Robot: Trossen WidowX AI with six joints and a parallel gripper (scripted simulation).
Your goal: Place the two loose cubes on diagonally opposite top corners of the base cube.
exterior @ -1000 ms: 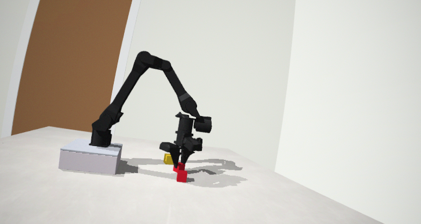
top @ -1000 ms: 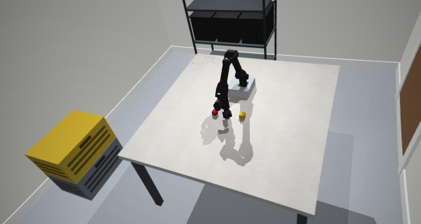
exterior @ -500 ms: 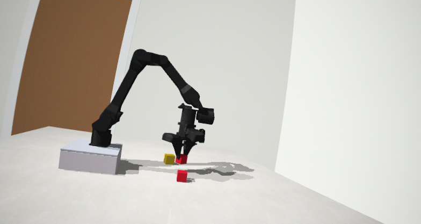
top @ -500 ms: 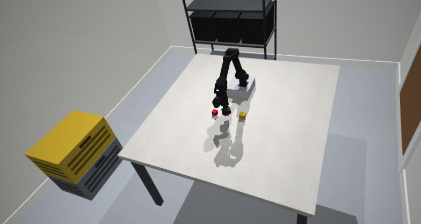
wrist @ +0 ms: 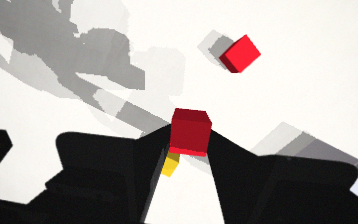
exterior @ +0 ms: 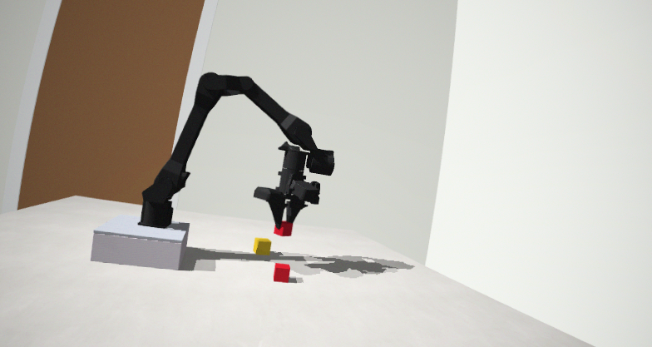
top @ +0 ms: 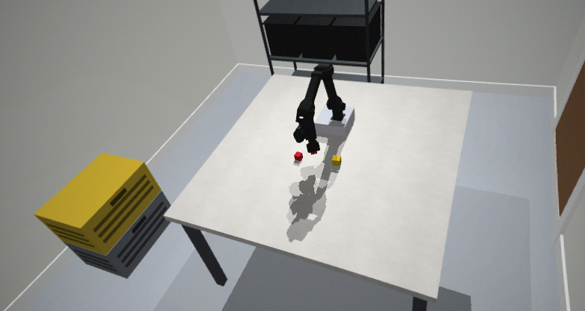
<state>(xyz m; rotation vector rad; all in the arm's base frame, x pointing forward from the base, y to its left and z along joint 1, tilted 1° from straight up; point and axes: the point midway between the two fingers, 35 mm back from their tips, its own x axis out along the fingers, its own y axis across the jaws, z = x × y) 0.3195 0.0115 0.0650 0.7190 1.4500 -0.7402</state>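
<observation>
Right now my gripper tip is 4 cm past the yellow cube, 11 cm to the right of it and 8 cm above it. Also, from my gripper tip: red cube (right at my gripper tip).
</observation>
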